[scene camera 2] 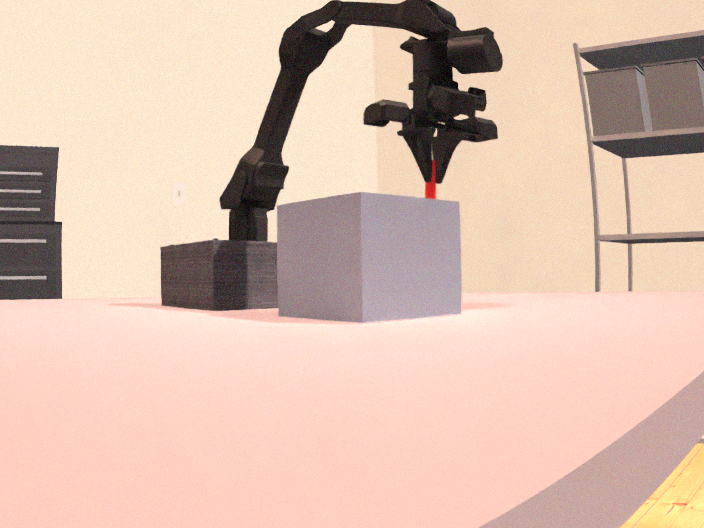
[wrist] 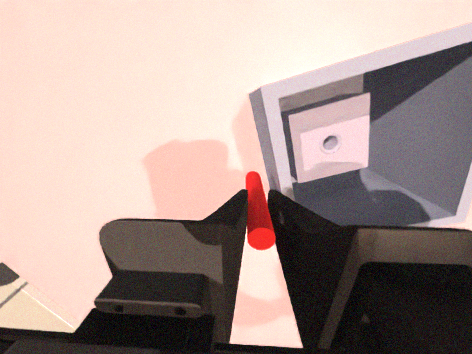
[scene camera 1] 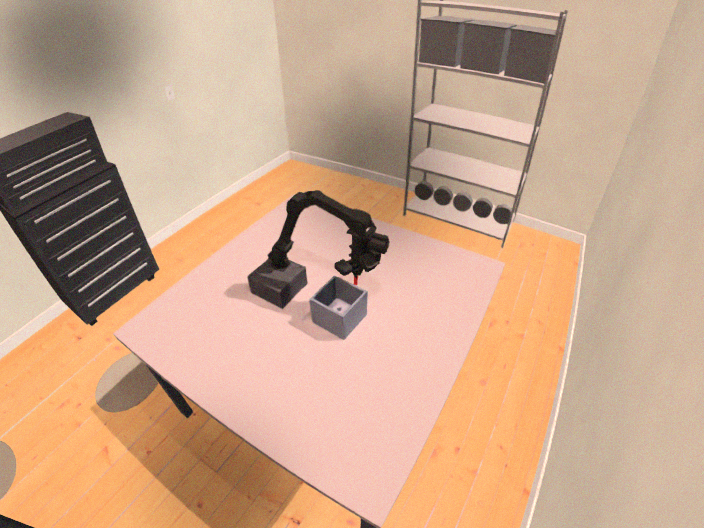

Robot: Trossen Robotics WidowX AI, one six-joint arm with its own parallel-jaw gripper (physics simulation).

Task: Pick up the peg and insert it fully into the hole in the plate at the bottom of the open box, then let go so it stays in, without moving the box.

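Frame: origin at the arm's base, x ahead, y left, z up, level; metres.
Where they show: gripper, fingertip midpoint: [scene camera 2: 433, 182] [wrist: 257, 196] [scene camera 1: 357, 276]; arm's base, origin of the base link: [scene camera 2: 247, 245] [scene camera 1: 280, 265].
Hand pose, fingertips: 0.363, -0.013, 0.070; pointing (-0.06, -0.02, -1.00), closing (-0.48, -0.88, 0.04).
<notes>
Things, the pixels of their top centre, and the offset from my fingertips, as dx, dy, dz. Level surfaces: height alone.
- red peg, middle of its top: [wrist: 263, 242] [scene camera 2: 429, 160] [scene camera 1: 355, 268] -0.007, +0.004, +0.032
- open blue-grey box, middle of its top: [wrist: 380, 165] [scene camera 2: 368, 202] [scene camera 1: 338, 295] -0.040, -0.093, -0.031
- pale plate, middle of its top: [wrist: 331, 143] [scene camera 1: 339, 308] -0.040, -0.093, -0.108
- pink table, its level: dz -0.169
My gripper [scene camera 2: 433, 177] [wrist: 257, 196] is shut on the red peg [scene camera 1: 355, 280] [scene camera 2: 431, 189] [wrist: 258, 212] and holds it roughly upright, pointing down. In the wrist view the peg is just left of the open blue-grey box [scene camera 1: 353, 318] [scene camera 2: 410, 261] [wrist: 270, 130], outside its wall. In the scene camera 2 view the peg's lower end is hidden behind the box's top edge. The pale plate [wrist: 352, 150] lies at the bottom of the box, and its round hole [scene camera 1: 339, 308] [wrist: 330, 143] is empty. The box stands upright on the table.
The arm's dark base block [scene camera 1: 278, 284] [scene camera 2: 213, 278] stands beside the box on the pink table [scene camera 1: 352, 409] [scene camera 2: 284, 426]. A dark drawer cabinet [scene camera 1: 85, 227] [scene camera 2: 28, 255] and a metal shelf rack [scene camera 1: 410, 130] [scene camera 2: 589, 187] stand away from the table.
</notes>
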